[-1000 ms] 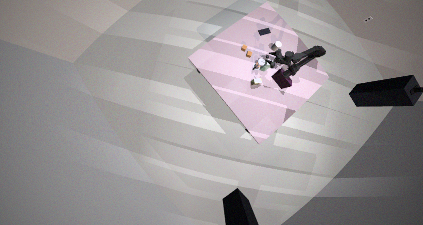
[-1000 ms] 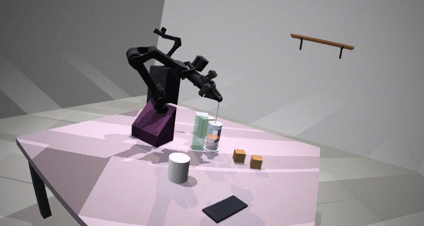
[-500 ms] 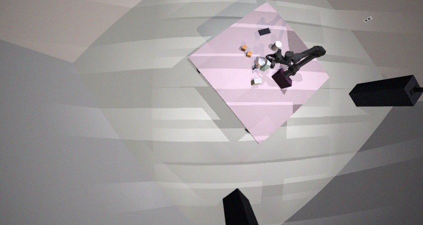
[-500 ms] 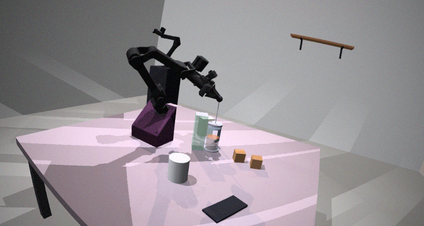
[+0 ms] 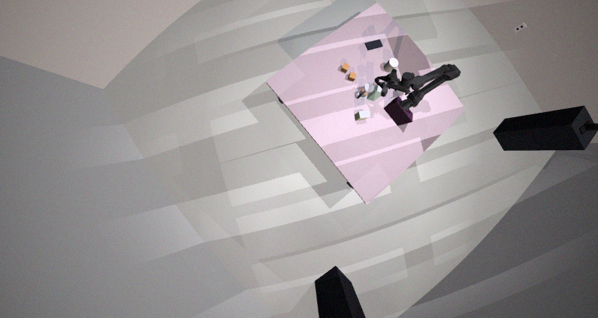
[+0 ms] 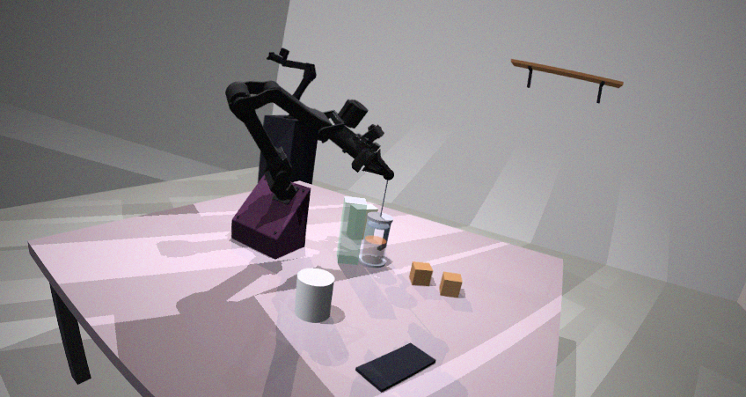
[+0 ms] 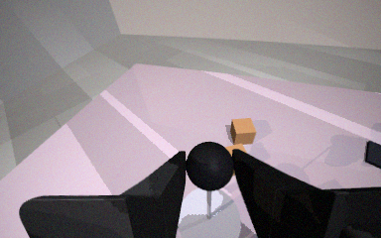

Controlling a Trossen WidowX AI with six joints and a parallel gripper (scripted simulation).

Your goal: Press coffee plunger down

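My gripper tip is now 10 mm past the coffee press, 10 mm to the right of it and 140 mm above it. Round my gripper tip: white cylinder: 20 mm ahead, 350 mm to the right, 220 mm below; then dark flat slab: 260 mm ahead, 400 mm to the right, 270 mm below; then pale green block: 70 mm behind, 50 mm to the right, 180 mm below.
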